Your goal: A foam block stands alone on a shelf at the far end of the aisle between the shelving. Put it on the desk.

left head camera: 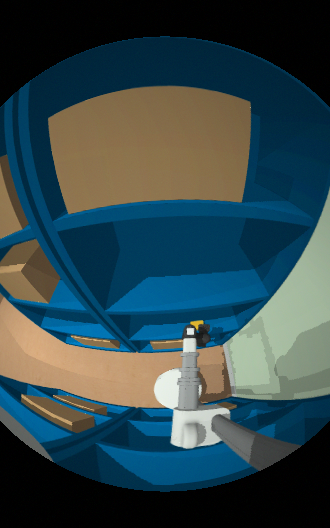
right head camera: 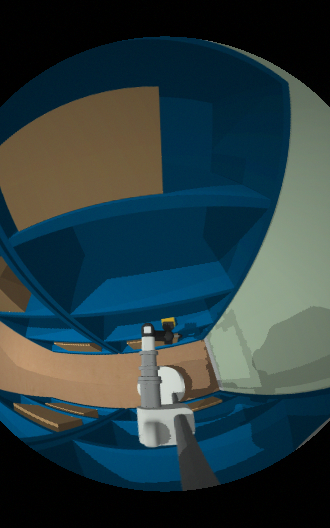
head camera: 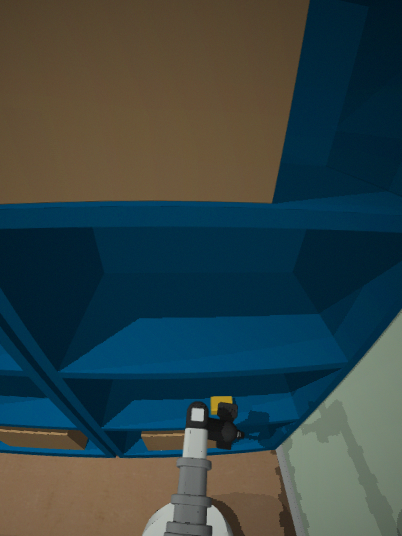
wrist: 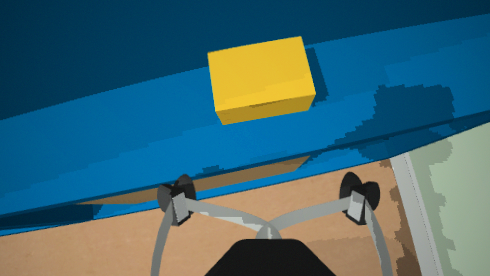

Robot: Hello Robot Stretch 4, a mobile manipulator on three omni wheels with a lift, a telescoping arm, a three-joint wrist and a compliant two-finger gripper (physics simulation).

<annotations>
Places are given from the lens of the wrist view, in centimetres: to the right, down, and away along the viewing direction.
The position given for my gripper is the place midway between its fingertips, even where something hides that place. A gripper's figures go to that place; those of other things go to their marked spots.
my gripper [wrist: 266, 190]: 2, 5, 24
yellow foam block [wrist: 273, 78]: 3, -5, 24
</annotations>
